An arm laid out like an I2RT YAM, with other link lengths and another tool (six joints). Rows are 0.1 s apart.
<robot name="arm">
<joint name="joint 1" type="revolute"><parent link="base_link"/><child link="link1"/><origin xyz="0 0 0.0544" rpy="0 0 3.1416"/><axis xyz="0 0 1"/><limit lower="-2.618" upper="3.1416"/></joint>
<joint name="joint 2" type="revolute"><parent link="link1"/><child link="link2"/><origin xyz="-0.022 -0.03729 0.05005" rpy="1.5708 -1.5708 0"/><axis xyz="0 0 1"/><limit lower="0" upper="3.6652"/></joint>
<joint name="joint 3" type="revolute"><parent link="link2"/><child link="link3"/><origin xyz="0 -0.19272 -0.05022" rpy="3.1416 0 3.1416"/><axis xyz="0 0 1"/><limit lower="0" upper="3.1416"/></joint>
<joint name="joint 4" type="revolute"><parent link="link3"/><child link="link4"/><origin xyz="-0.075 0.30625 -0.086" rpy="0 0 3.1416"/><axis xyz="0 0 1"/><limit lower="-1.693" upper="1.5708"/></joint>
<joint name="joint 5" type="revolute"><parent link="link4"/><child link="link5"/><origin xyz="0.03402 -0.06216 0.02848" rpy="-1.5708 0 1.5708"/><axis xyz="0 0 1"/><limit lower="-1.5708" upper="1.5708"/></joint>
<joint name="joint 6" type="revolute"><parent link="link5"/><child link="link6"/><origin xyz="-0.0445 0 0.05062" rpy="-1.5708 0 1.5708"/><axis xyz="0 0 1"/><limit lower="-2.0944" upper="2.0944"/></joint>
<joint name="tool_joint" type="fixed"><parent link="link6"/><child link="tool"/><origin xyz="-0.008 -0.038 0.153" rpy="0 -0.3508 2.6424"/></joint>
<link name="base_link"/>
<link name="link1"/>
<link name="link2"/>
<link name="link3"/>
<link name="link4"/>
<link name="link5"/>
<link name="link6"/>
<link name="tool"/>
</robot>
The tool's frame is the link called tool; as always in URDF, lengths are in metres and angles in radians.
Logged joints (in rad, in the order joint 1, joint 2, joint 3, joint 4, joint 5, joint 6), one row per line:
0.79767, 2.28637, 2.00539, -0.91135, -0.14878, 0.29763
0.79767, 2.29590, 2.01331, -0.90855, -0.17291, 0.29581
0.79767, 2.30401, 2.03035, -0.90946, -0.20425, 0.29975
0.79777, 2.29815, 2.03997, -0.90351, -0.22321, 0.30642
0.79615, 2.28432, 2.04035, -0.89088, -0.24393, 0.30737
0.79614, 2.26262, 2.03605, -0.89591, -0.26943, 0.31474
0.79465, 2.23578, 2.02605, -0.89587, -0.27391, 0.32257
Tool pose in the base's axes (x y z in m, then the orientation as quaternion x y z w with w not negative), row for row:
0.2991, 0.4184, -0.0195, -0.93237, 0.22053, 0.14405, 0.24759
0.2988, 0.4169, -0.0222, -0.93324, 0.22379, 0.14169, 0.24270
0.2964, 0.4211, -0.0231, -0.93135, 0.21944, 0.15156, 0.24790
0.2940, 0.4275, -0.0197, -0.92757, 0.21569, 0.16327, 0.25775
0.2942, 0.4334, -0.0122, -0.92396, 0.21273, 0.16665, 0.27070
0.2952, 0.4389, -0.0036, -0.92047, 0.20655, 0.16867, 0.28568
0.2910, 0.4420, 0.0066, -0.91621, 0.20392, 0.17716, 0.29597
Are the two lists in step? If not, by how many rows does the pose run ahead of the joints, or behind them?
The pose runs 1 row behind the joints: the pose in row i belongs to the joints in row i - 1.
